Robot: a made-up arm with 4 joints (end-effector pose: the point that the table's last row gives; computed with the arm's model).
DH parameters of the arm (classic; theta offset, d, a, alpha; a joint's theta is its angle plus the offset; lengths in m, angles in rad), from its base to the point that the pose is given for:
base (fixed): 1.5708 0.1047 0 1.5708
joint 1: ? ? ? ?
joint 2: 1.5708 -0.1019 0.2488 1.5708
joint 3: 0 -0.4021 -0.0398 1.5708
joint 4: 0 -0.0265 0.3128 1.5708
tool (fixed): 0 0.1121 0 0
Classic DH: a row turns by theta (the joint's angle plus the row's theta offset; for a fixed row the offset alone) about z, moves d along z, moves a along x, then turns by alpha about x.
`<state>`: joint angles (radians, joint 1 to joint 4).
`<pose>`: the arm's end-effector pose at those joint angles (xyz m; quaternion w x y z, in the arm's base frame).
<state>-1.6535 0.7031 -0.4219 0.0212</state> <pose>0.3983 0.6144 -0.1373 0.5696 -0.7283 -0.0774 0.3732</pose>
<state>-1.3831 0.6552 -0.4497 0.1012</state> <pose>0.4514 0.6375 0.0213 0.6697 -0.6614 -0.0732 0.3296</pose>
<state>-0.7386 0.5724 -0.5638 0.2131</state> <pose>0.5223 0.5532 0.3642 0.8429 -0.4404 -0.0673 0.3016</pose>
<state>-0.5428 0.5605 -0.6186 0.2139</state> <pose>0.5237 0.5007 0.4541 0.8731 -0.3623 -0.0827 0.3156</pose>
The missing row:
joint 1: -1.5708 0.3368 0.0852 1.5708
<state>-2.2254 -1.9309 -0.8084 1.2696</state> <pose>0.3313 -0.5082 0.2434 0.1025 0.0807 0.7401 -0.6598</pose>
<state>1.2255 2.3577 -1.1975 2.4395</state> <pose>0.1156 -0.0090 0.0019 0.8945 0.1628 0.2663 -0.3201</pose>
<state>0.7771 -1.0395 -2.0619 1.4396</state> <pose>0.5398 0.3065 0.0974 0.2193 -0.0944 0.1313 0.9622</pose>
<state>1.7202 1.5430 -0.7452 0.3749</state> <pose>-0.0415 -0.4444 0.3216 0.7327 0.3945 -0.4935 -0.2528</pose>
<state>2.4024 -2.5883 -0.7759 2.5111</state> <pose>0.3136 0.2236 0.2378 0.2911 0.7111 0.1659 -0.6182</pose>
